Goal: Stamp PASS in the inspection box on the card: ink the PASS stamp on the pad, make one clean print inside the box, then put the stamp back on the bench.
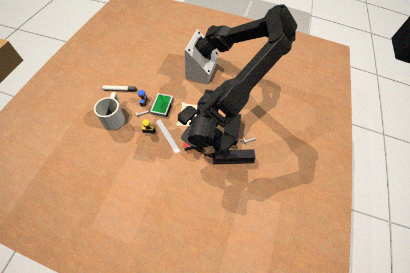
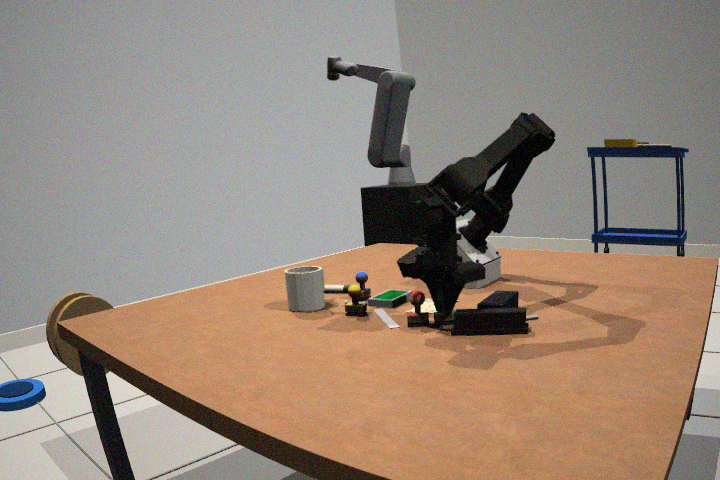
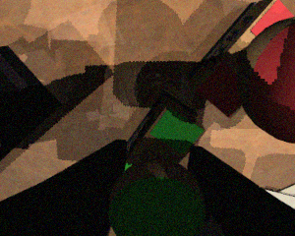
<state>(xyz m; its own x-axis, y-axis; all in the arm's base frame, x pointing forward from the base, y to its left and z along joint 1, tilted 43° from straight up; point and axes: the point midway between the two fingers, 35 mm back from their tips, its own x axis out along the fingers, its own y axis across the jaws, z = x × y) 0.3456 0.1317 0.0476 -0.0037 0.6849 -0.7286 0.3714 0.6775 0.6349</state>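
Now: gripper tip right at the green-knobbed pass stamp. From my gripper tip the other things lie so: red-knobbed stamp 4 cm to the right, 3 cm ahead; then inspection card 10 cm behind, 9 cm to the right, 2 cm below; then ruler 13 cm to the right, 2 cm below, 1 cm ahead.
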